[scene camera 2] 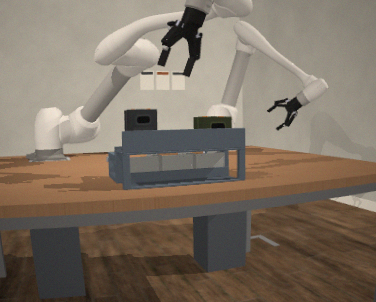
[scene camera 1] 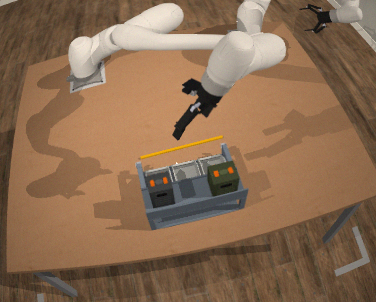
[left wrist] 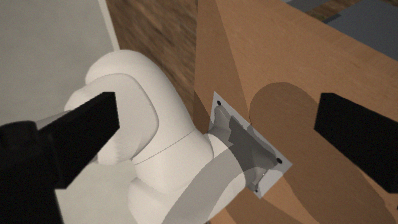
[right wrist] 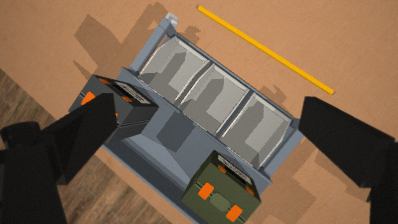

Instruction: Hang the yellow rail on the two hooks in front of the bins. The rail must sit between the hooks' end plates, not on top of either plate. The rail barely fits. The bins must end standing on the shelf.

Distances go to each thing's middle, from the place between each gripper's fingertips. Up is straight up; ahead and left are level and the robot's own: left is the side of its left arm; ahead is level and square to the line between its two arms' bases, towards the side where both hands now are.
Labels:
I see my right gripper (scene camera 2: 173, 71) 30 cm above the blue-grey shelf (scene camera 2: 219, 139), 4 cm short of it and 3 cm to the left of it.
Now: left hand 105 cm to the left of the blue-grey shelf, 80 cm short of it and 12 cm above it.

